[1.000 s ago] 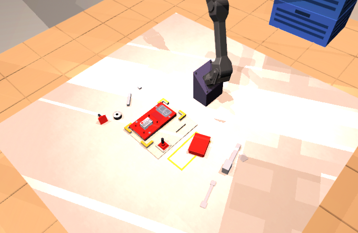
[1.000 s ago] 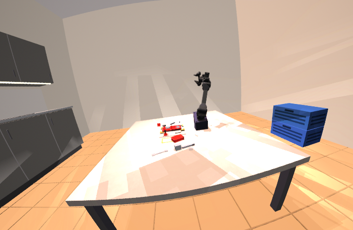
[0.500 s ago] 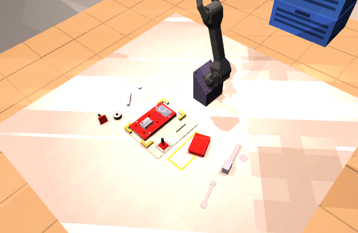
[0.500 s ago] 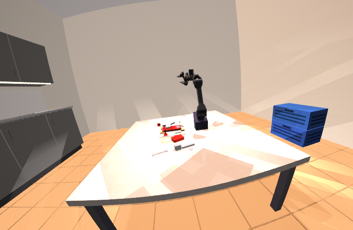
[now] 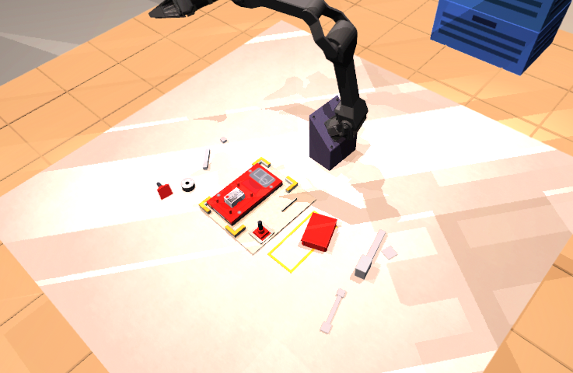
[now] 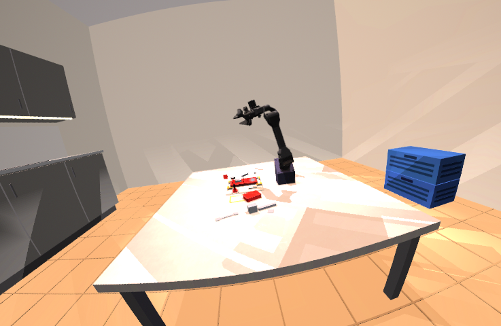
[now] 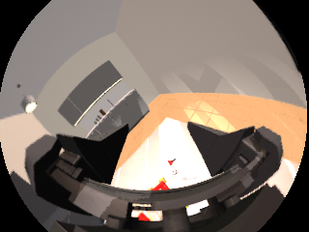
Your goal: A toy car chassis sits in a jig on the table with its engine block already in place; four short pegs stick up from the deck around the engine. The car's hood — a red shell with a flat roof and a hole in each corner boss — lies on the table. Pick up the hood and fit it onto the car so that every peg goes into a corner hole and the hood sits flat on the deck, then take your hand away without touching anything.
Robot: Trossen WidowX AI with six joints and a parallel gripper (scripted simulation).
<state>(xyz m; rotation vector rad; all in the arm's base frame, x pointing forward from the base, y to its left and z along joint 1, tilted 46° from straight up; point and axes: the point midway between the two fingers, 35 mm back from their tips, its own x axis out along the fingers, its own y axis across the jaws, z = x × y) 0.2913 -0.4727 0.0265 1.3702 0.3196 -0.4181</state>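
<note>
My gripper tip is now 500 mm to the right of the red hood, 460 mm above it and 70 mm past it. The rest, counted from my gripper tip: white wheel: 470 mm below, 100 mm to the left, 90 mm ahead; then white engine block: 450 mm below, 260 mm to the left, 30 mm ahead.
</note>
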